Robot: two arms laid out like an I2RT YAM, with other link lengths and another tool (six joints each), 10 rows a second.
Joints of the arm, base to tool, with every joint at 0 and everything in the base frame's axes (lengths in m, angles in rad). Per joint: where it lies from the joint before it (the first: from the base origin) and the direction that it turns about. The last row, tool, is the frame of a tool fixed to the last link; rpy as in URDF.
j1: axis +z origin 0 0 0.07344
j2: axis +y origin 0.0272 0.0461 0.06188
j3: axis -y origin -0.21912 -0.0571 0
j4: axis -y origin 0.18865 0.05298 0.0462
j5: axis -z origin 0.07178 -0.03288 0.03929
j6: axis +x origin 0.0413 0 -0.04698
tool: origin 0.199 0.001 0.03 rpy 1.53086 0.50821 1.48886
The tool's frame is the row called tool.
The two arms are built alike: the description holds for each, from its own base.
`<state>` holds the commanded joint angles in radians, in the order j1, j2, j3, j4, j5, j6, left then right.
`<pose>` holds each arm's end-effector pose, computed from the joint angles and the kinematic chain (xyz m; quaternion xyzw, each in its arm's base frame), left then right.
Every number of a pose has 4 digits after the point. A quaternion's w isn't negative.
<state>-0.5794 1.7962 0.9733 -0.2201 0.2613 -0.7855 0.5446 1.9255 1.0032 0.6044 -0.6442 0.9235</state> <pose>0.3218 -0.2485 -0.0190 0.4217 0.8479 -0.1786 0.2671 0.3763 0.3855 0.1421 -0.3887 -0.7024 -0.5940 0.0518</pose>
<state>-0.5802 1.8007 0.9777 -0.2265 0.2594 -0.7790 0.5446 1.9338 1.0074 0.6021 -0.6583 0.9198</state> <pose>0.3212 -0.2482 -0.0203 0.4247 0.8476 -0.1768 0.2646 0.3739 0.3875 0.1398 -0.3850 -0.7053 -0.5925 0.0575</pose>
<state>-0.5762 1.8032 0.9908 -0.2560 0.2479 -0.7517 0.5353 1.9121 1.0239 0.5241 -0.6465 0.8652</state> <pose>0.3212 -0.2436 -0.0217 0.4339 0.8466 -0.1671 0.2590 0.3767 0.3817 0.1376 -0.3830 -0.7169 -0.5811 0.0416</pose>
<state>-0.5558 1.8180 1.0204 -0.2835 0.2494 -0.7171 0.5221 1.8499 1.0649 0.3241 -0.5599 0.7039</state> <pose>0.3271 -0.2389 -0.0216 0.4403 0.8451 -0.1613 0.2568 0.3872 0.3623 0.1326 0.3770 0.7485 0.5450 0.0229</pose>
